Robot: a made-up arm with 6 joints.
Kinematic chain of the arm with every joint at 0, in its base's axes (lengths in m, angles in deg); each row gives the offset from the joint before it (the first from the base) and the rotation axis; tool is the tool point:
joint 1: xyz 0 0 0.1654 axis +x
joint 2: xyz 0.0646 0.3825 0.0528 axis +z
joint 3: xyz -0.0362 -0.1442 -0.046 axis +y
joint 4: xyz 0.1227 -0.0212 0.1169 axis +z
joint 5: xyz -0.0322 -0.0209 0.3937 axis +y
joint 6: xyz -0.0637 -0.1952 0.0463 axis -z
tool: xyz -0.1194 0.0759 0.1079
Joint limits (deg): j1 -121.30..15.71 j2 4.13..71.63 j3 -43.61..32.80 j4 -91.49..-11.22 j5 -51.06..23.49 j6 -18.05..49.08
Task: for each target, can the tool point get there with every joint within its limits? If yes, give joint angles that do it. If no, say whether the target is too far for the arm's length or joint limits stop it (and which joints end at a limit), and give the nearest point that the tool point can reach.
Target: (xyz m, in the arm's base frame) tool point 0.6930 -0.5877 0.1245
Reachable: no: joint limits stop it (at a limit: joint 1, joint 2, joint 3, joint 4, joint 6) | nearest point 0.1657 -0.2888 0.3588 | short by 0.650 m
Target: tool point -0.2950 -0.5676 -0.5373
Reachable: no: joint limits stop it (at a limit: joint 1, joint 2, joint 3, joint 4, joint 5, joint 6) | nearest point -0.3273 0.0098 -0.3930 | short by 0.596 m
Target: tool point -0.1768 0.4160 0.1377
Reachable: yes | joints -90.77 53.46 -35.79 -57.63 -33.06 25.77
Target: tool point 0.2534 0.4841 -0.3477
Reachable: yes | joints -106.73 51.45 22.23 -23.51 -20.31 27.77
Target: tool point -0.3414 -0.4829 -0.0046
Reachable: no: joint limits stop it (at a limit: joint 1, joint 3, joint 4, joint 6) | nearest point -0.1871 -0.2335 0.3627 | short by 0.470 m
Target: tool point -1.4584 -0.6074 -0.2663
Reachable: no: too far | nearest point -0.4918 0.0895 -0.2452 | short by 1.192 m
